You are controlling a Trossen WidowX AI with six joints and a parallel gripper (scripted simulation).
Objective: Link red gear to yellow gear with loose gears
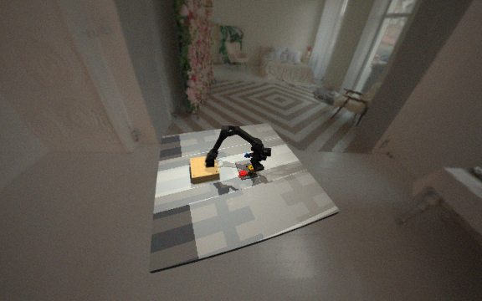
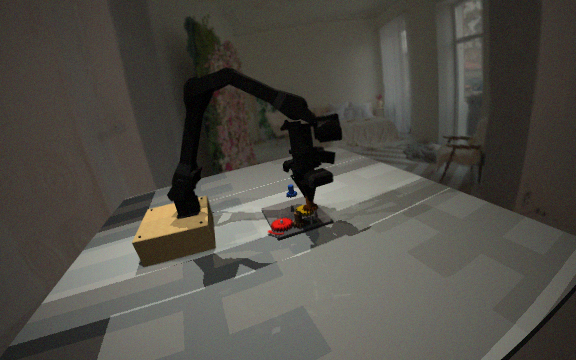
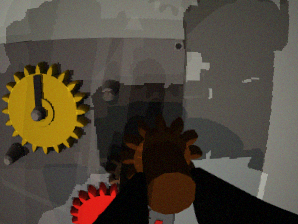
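My gripper tip is now 240 mm to the right of the blue gear and 70 mm above it. The rest, counted from my gripper tip: red gear (80 mm behind, 70 mm below, 30 mm to the left); orange gear (10 mm below); yellow gear (80 mm to the left, 70 mm below).
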